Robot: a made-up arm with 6 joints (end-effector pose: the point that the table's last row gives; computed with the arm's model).
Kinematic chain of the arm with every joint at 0, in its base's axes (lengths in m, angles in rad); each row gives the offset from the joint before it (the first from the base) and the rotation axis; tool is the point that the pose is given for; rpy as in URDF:
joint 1: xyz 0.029 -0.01 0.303 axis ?
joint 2: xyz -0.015 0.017 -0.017 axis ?
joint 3: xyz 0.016 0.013 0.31 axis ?
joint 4: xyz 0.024 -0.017 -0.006 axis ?
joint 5: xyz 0.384 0 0.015 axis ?
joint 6: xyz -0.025 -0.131 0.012 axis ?
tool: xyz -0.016 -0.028 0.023 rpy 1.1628 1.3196 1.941
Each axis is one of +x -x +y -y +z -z.
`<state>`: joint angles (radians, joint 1 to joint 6).
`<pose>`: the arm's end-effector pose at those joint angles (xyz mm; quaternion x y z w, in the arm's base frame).
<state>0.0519 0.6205 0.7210 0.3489 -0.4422 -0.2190</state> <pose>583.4 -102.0 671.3 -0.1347 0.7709 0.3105 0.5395</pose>
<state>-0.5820 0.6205 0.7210 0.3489 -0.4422 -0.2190</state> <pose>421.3 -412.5 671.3 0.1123 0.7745 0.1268 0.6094</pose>
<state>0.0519 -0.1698 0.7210 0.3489 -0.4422 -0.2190</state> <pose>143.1 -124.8 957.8 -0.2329 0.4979 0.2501 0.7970</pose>
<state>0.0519 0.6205 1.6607 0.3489 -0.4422 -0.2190</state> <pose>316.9 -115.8 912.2 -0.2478 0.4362 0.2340 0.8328</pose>
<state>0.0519 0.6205 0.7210 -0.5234 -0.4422 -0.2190</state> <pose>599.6 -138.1 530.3 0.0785 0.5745 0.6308 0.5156</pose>
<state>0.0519 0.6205 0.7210 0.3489 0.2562 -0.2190</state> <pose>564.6 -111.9 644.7 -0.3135 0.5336 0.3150 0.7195</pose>
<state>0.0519 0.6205 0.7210 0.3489 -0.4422 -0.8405</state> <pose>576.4 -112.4 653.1 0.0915 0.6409 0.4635 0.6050</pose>
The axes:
joint 1: +z
joint 2: +y
joint 3: -y
joint 4: -x
joint 5: -y
joint 6: -x

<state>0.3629 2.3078 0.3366 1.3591 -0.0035 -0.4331</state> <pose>222.1 77.8 -336.1 0.3702 -0.7729 -0.3215 0.4027</pose>
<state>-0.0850 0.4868 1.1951 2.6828 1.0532 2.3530</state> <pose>432.7 48.4 832.0 0.2152 0.4775 0.7027 0.4815</pose>
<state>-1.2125 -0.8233 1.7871 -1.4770 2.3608 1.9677</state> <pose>-123.5 505.5 812.5 0.3338 -0.6012 -0.0558 0.7239</pose>
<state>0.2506 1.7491 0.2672 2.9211 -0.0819 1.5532</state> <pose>268.4 187.2 -157.2 0.7127 0.5372 0.3336 0.3037</pose>
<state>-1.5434 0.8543 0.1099 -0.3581 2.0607 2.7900</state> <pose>-27.4 -514.8 144.1 -0.3012 -0.4490 0.6978 0.4699</pose>
